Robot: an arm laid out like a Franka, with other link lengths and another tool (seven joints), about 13 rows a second.
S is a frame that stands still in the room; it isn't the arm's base.
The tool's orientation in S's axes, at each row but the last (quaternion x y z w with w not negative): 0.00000 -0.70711 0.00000 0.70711; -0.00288 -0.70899 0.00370 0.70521; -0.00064 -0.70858 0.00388 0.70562; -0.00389 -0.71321 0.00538 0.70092; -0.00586 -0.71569 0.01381 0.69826; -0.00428 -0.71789 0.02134 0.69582; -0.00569 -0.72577 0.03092 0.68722
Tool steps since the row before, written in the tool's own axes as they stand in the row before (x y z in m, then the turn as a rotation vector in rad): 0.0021 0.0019 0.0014 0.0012 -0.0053 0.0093; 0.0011 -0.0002 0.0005 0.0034 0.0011 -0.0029; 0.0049 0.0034 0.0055 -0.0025 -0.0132 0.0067; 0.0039 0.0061 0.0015 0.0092 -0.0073 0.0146; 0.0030 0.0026 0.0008 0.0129 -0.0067 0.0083; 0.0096 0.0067 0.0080 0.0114 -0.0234 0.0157; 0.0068 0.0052 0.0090 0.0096 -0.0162 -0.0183
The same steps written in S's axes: -0.0014 0.0019 0.0021 -0.0093 -0.0053 0.0012; -0.0005 -0.0002 0.0011 0.0029 0.0011 0.0034; -0.0055 0.0034 0.0049 -0.0066 -0.0132 -0.0024; -0.0016 0.0061 0.0038 -0.0147 -0.0072 0.0090; -0.0009 0.0027 0.0029 -0.0085 -0.0064 0.0129; -0.0085 0.0068 0.0091 -0.0155 -0.0234 0.0118; -0.0095 0.0052 0.0060 0.0183 -0.0150 0.0114
